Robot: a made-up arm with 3 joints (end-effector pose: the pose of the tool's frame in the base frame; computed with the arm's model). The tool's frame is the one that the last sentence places.
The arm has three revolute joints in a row. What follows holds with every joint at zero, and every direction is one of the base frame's. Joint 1 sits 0.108 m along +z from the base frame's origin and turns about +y. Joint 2 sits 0.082 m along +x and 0.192 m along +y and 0.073 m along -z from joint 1 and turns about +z. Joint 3 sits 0.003 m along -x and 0.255 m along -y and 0.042 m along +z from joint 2 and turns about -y. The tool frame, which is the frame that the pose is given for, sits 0.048 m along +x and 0.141 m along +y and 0.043 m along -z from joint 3; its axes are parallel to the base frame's.
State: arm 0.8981 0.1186 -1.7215
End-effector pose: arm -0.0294 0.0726 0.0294 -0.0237 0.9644 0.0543 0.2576
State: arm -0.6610 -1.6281 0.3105
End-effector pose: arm 0.0075 0.1428 0.0413 0.1268 -0.3205 -0.7159 0.6071
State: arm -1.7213 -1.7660 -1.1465
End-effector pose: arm 0.0952 0.2361 0.0967 0.7654 -0.1800 -0.1054 0.6088
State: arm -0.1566 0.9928 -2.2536
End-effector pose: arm 0.1458 0.0739 0.0894 -0.4448 0.7621 0.1703 0.4387
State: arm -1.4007 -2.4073 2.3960
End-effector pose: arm -0.0306 0.2827 0.1258 0.4455 0.3399 0.8201 0.1155
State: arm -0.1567 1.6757 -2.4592
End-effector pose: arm 0.2043 0.1369 0.1120 -0.7177 0.6110 0.1931 0.2725
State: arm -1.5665 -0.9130 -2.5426
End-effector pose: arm 0.0223 0.1752 0.0588 0.3902 0.4209 0.2050 0.7928
